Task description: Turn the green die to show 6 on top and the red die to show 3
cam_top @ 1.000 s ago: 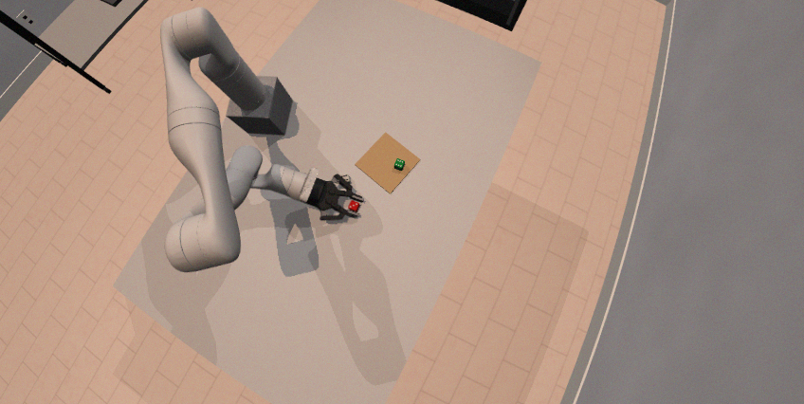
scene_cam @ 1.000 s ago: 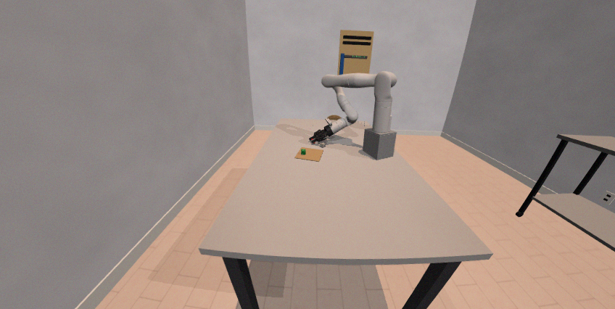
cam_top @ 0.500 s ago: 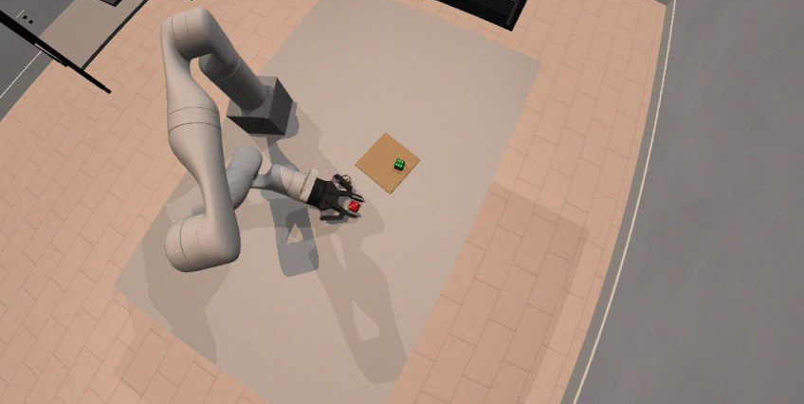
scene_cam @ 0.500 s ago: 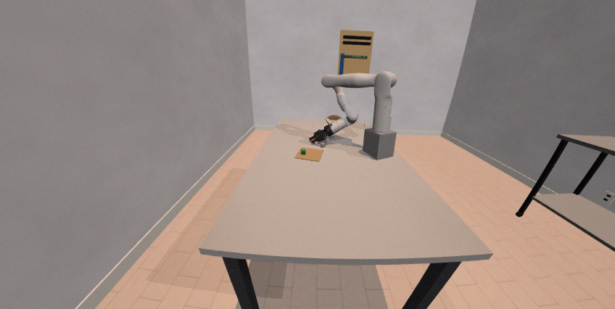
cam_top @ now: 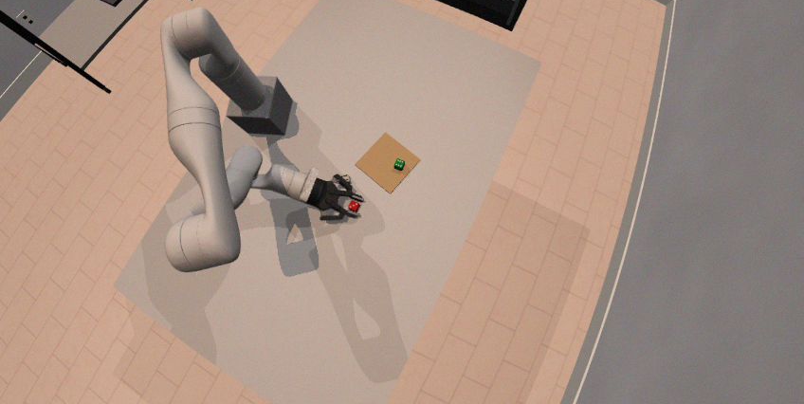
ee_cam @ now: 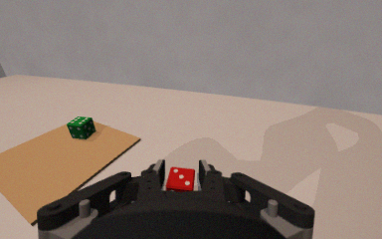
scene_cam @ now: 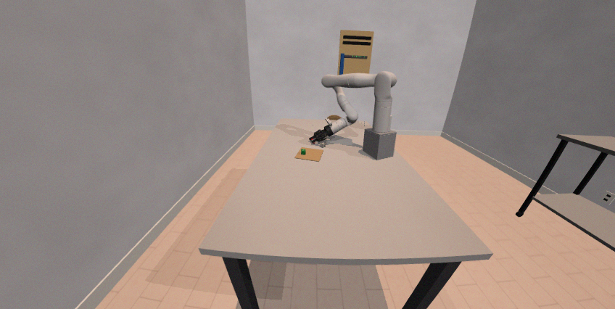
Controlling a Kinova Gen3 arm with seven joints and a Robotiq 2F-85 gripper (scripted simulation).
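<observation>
Right now my hand is 10 mm above the red die. Round my hand: white die 70 mm behind, 60 mm to the left, 10 mm below; green die 50 mm ahead, 170 mm to the left, 10 mm below; tan mat 10 mm ahead, 170 mm to the left, 20 mm below.
</observation>
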